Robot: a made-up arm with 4 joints.
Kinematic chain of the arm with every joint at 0, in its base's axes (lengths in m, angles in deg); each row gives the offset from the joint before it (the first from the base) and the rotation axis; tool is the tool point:
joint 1: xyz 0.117 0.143 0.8 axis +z
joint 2: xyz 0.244 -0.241 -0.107 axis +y
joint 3: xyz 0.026 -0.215 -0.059 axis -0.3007 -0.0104 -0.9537
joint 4: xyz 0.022 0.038 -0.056 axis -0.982 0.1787 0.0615
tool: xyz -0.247 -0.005 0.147
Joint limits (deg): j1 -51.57..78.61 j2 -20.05..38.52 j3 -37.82..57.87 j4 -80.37..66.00
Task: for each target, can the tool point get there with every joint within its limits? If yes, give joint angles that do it. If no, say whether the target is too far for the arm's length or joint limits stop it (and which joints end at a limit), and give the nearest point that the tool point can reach.
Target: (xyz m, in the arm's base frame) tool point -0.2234 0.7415 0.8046
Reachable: no: joint limits stop it (at a limit: joint 1, joint 2, joint 3, joint 4) | nearest point 0.3623 0.4312 0.6423 | short by 0.682 m
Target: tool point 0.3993 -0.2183 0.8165
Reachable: yes | joints 28.32 23.75 -18.45 21.06
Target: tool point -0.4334 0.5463 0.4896
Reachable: no: joint limits stop it (at a limit: joint 1, joint 4) | nearest point -0.1709 -0.0856 0.6380 | short by 0.700 m
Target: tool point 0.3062 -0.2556 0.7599
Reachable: yes | joints 19.13 6.16 -15.26 20.88
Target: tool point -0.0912 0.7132 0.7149
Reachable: no: joint limits stop it (at a limit: joint 1, joint 2, joint 3, joint 4) | nearest point 0.3623 0.4312 0.6423 | short by 0.539 m
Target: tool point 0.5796 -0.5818 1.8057
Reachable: no: too far | nearest point 0.4035 -0.3059 0.8511 | short by 1.009 m
